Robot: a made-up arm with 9 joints. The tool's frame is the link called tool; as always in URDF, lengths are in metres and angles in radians. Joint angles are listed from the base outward.
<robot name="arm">
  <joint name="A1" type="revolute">
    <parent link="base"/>
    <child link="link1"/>
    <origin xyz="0 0 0.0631"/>
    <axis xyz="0 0 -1"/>
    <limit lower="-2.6" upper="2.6"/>
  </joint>
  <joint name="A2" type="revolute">
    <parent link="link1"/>
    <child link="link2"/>
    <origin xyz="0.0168 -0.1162 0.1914"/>
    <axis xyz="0 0 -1"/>
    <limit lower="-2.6" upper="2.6"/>
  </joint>
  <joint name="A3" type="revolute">
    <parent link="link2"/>
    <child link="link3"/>
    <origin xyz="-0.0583 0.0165 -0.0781"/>
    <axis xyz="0 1 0"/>
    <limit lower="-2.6" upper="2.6"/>
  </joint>
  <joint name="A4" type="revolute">
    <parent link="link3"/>
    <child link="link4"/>
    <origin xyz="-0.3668 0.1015 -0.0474"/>
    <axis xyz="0 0 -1"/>
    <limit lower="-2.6" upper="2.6"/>
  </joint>
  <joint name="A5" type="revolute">
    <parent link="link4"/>
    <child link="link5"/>
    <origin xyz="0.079 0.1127 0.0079"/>
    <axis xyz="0 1 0"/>
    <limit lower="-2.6" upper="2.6"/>
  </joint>
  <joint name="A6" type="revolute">
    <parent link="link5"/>
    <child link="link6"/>
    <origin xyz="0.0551 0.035 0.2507"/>
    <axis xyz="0 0 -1"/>
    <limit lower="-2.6" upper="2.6"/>
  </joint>
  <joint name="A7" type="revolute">
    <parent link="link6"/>
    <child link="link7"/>
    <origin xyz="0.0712 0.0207 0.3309"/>
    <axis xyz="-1 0 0"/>
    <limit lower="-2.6" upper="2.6"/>
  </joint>
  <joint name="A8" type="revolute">
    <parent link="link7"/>
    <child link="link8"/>
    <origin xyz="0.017 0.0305 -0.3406"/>
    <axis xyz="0 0 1"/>
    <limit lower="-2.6" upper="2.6"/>
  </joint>
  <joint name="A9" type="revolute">
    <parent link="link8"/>
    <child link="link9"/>
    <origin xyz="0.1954 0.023 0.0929"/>
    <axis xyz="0 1 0"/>
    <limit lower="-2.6" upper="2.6"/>
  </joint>
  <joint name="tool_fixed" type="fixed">
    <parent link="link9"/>
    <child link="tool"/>
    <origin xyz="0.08 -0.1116 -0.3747"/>
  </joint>
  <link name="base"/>
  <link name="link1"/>
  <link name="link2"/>
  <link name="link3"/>
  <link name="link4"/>
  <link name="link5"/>
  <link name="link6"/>
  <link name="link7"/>
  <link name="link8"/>
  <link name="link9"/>
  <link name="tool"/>
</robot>
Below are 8 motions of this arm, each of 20 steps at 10 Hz.
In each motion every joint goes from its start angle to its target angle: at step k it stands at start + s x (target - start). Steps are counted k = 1, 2, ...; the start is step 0. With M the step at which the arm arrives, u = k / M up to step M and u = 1 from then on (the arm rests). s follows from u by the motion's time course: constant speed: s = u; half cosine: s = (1 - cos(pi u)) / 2; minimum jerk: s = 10 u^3 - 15 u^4 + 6 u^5.
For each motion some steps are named. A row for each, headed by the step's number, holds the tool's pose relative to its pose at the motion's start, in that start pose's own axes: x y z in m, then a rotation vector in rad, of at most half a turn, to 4 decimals.
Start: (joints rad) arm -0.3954 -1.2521 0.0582 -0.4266 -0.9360 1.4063 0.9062 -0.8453 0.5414
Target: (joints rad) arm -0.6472 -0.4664 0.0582 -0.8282 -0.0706 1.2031 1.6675 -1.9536 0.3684
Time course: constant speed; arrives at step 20
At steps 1, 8, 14, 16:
1: -0.0027 -0.0196 0.0286 -0.0175 -0.0720 -0.0687
8: -0.0978 -0.1032 0.2770 -0.0839 -0.6394 -0.4761
14: -0.2821 -0.0691 0.5060 -0.0596 -1.1914 -0.6888
16: -0.3598 -0.0324 0.5742 -0.0335 -1.3825 -0.7233

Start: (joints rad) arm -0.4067 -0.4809 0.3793 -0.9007 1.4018 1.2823 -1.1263 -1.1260 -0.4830
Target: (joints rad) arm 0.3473 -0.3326 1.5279 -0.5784 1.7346 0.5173 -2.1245 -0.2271 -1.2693
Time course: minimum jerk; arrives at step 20
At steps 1, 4, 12, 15, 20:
1: -0.0007 -0.0002 0.0002 -0.0016 0.0008 0.0012
4: -0.0369 -0.0116 0.0121 -0.0755 0.0450 0.0563
12: -0.4814 -0.1407 0.4258 -0.6139 0.8126 0.2533
15: -0.5392 -0.1337 0.6772 -0.7961 1.0221 0.1553
20: -0.5343 -0.1226 0.7985 -0.9042 1.0858 0.1045

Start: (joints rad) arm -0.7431 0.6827 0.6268 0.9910 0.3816 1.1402 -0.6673 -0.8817 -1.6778
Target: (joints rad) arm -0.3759 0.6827 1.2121 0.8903 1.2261 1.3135 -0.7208 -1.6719 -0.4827
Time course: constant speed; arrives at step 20
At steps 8, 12, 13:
8: -0.0693 -0.2056 0.1104 -0.5724 0.0022 0.1745
12: -0.1039 -0.2978 0.1977 -0.8469 -0.0600 0.1167
13: -0.1149 -0.3178 0.2200 -0.9077 -0.0832 0.0885

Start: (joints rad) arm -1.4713 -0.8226 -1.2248 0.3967 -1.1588 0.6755 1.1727 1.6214 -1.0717
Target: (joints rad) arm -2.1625 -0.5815 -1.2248 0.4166 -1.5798 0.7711 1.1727 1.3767 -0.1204
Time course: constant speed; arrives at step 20
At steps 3, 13, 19, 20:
3: -0.0687 -0.0274 -0.0123 -0.0258 0.0854 -0.0795
13: -0.3102 -0.0367 -0.0448 -0.0153 0.3949 -0.3898
19: -0.4417 0.0258 -0.0536 0.0717 0.5930 -0.5901
20: -0.4610 0.0409 -0.0538 0.0925 0.6264 -0.6232

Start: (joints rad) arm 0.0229 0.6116 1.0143 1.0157 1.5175 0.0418 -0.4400 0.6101 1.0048
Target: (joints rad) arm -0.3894 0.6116 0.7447 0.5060 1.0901 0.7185 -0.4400 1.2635 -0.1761
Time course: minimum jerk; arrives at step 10
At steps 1, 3, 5, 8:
1: 0.0047 -0.0008 0.0017 -0.0090 -0.0142 -0.0061
3: 0.0827 -0.0183 0.0458 -0.1858 -0.2674 -0.0995
5: 0.1891 -0.0265 0.2104 -0.6503 -0.7811 -0.1765
8: 0.2344 0.1450 0.4032 -1.3670 -1.2924 0.0367

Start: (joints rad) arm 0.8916 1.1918 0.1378 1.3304 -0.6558 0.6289 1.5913 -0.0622 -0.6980
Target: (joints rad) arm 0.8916 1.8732 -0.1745 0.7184 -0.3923 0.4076 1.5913 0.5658 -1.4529
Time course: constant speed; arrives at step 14
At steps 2, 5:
2: 0.0313 0.0651 0.0104 0.0974 -0.1054 0.0969
5: 0.0599 0.1688 0.0557 0.2596 -0.2660 0.2054

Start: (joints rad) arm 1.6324 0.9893 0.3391 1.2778 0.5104 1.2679 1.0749 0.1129 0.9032
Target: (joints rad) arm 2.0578 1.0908 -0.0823 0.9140 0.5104 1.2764 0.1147 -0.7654 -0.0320
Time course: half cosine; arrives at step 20
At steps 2, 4, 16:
2: 0.0141 0.0171 0.0004 0.0247 -0.0222 0.0136
4: 0.0516 0.0680 0.0019 0.0995 -0.0820 0.0501
16: 0.1512 0.6042 0.0124 1.0530 -0.2088 0.0322

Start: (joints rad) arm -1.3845 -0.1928 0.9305 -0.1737 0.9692 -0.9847 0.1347 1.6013 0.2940
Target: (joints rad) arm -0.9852 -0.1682 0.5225 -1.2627 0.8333 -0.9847 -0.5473 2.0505 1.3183
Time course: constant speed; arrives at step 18
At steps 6, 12, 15, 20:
6: 0.0822 -0.0286 0.0207 -0.1211 0.3864 0.3348
12: 0.1644 -0.0833 0.0336 -0.2629 0.7604 0.6056
15: 0.2089 -0.1183 0.0351 -0.3349 0.9315 0.7199
20: 0.2541 -0.1569 0.0319 -0.4052 1.0876 0.8207

